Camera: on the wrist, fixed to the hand. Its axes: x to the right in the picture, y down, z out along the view.
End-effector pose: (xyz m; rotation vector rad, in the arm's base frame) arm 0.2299 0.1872 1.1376 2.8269 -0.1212 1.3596
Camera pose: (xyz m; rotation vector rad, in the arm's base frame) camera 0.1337 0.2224 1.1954 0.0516 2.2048 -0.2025
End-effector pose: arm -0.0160 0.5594 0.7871 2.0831 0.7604 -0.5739
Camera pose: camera -0.0345 0.6608 0.8438 1.0167 -2.1888 1.2415
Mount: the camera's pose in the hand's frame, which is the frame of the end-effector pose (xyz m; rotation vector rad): -0.0171 -0.0301 -0.1124 0.0610 0.1959 3.0336
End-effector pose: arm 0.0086 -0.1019 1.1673 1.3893 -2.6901 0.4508
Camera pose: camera 0.0359 -0.0717 1.2777 2.5486 1.4529 -0.2793
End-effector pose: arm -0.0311 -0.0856 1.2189 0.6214 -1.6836 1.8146
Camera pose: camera 0.0076 0.0255 1.2184 1.5021 0.5312 -0.8057
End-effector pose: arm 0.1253 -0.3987 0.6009 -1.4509 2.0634 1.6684
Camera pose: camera 0.2063 -0.4773 0.6338 -1.4497 -1.2305 -0.0976
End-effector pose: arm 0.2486 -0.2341 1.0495 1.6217 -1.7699 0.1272
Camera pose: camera 0.3235 -0.1674 1.1110 -2.0365 -2.0020 1.3064
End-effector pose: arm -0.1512 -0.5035 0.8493 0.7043 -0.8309 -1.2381
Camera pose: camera -0.0735 -0.4906 0.7620 -0.7038 -0.6917 1.5670
